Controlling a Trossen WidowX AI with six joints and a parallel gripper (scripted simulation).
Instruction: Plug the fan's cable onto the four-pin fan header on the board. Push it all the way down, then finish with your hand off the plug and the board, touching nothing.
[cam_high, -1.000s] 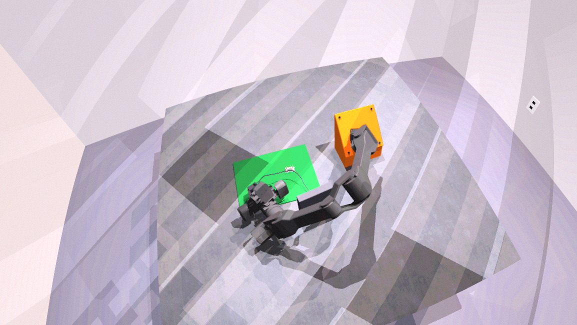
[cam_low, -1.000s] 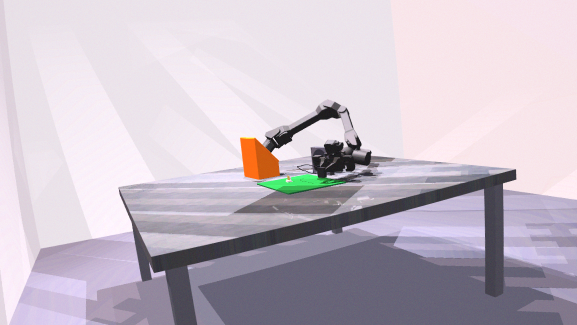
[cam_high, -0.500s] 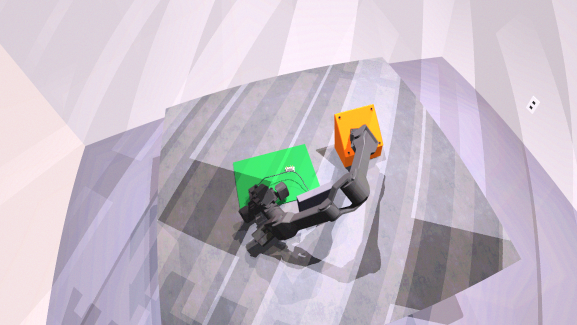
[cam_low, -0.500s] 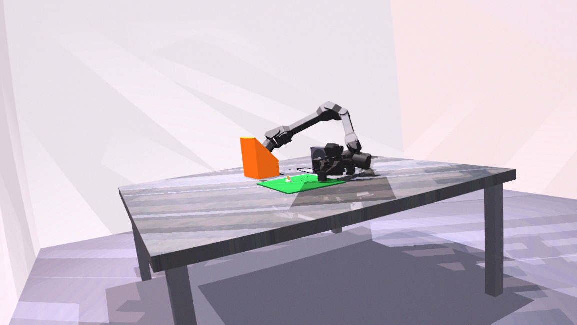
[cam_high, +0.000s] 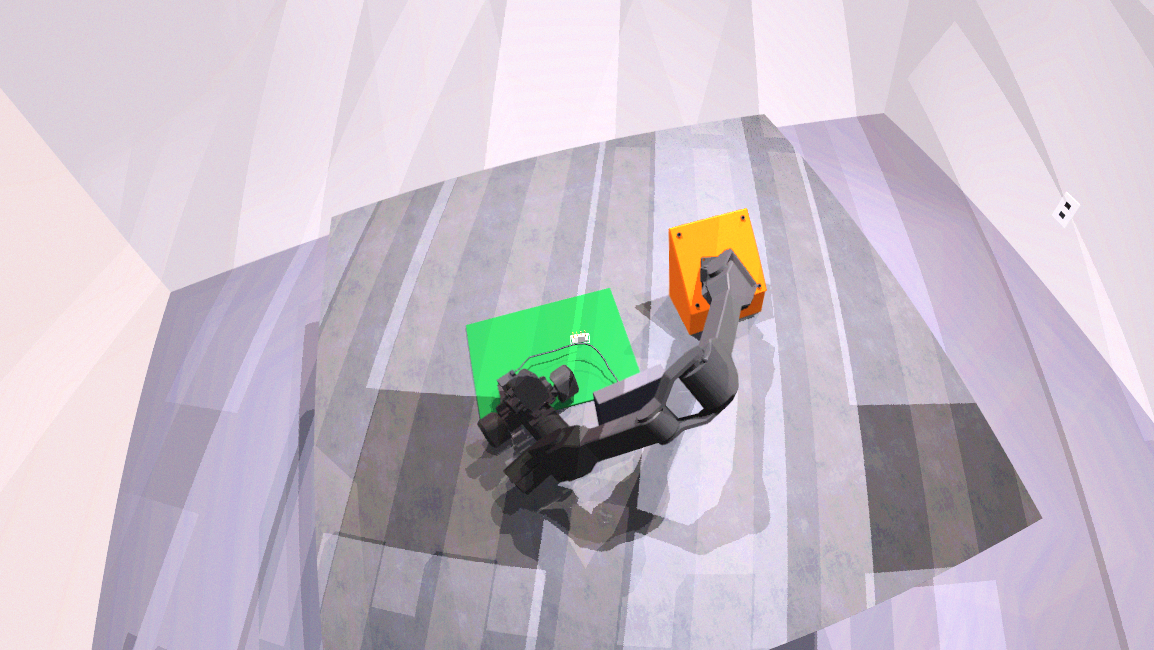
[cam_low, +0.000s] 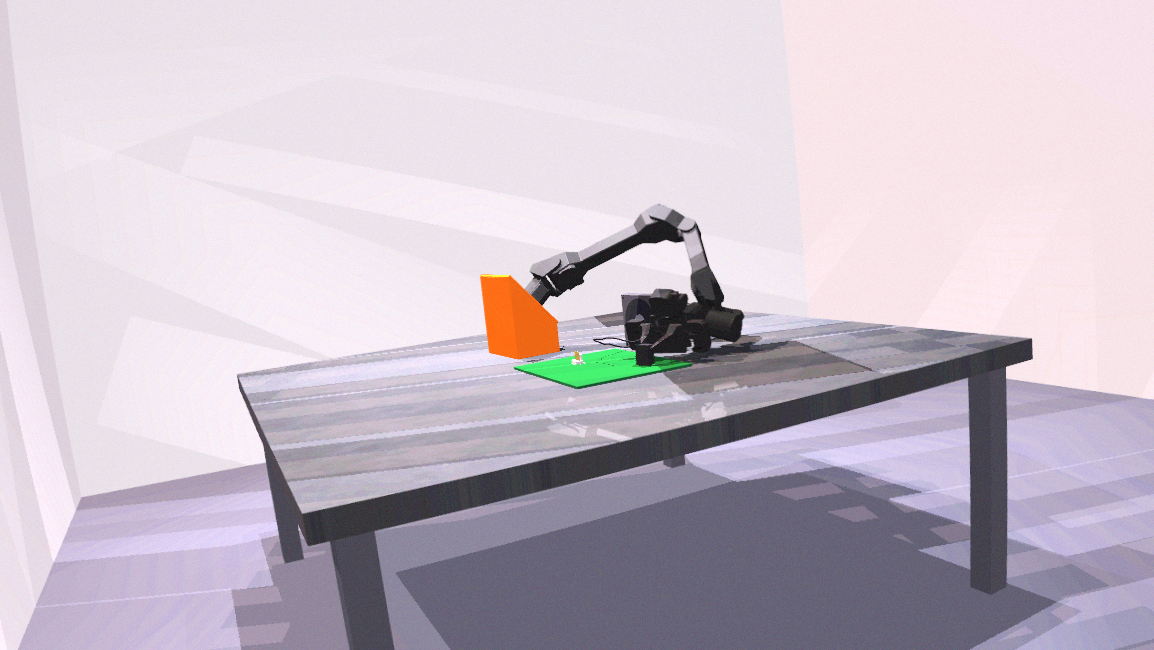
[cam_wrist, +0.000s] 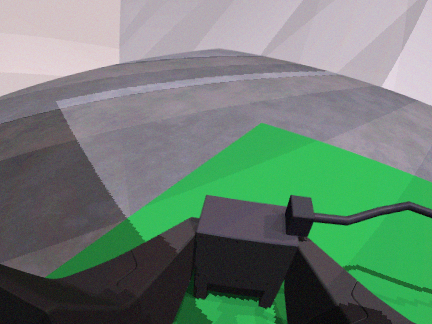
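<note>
Right now my gripper tip is 1 cm above the black fan plug. The rest, counted from my gripper tip: green board 8 cm behind, 6 cm to the right, 5 cm below; then fan 21 cm behind, 9 cm to the left, 3 cm above.
</note>
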